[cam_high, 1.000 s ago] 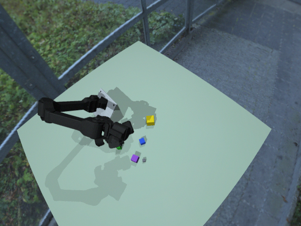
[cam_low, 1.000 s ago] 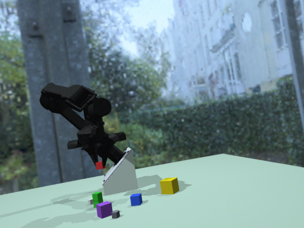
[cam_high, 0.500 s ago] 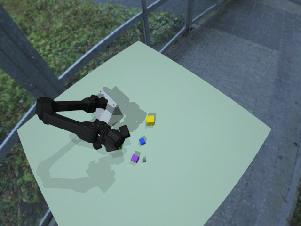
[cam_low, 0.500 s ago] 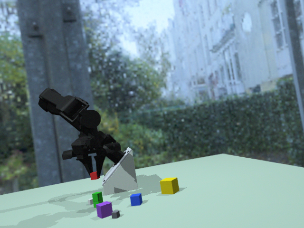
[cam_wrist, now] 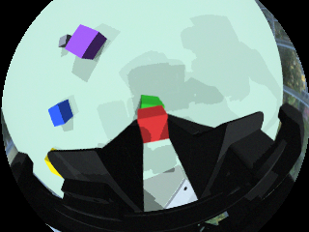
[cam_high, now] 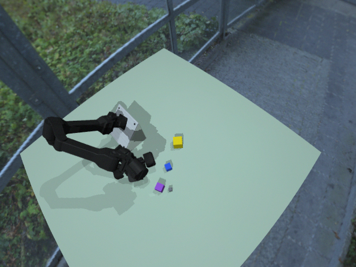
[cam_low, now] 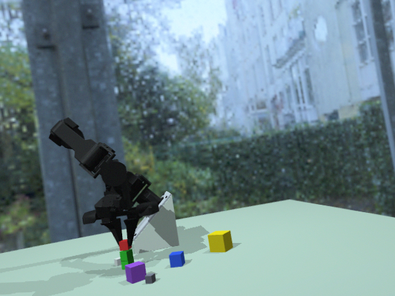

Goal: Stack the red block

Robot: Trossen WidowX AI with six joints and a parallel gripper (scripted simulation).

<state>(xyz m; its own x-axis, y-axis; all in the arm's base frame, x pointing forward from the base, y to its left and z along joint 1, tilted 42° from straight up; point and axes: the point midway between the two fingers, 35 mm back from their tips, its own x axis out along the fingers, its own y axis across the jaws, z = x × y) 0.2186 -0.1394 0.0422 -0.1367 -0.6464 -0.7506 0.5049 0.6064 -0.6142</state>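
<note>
My gripper tip is now right at the red block. Round my gripper tip: blue cube 110 mm to the left, 90 mm ahead, 40 mm below; then purple cube 120 mm ahead, 40 mm below; then white cube 60 mm behind, 50 mm below, 20 mm to the right.
</note>
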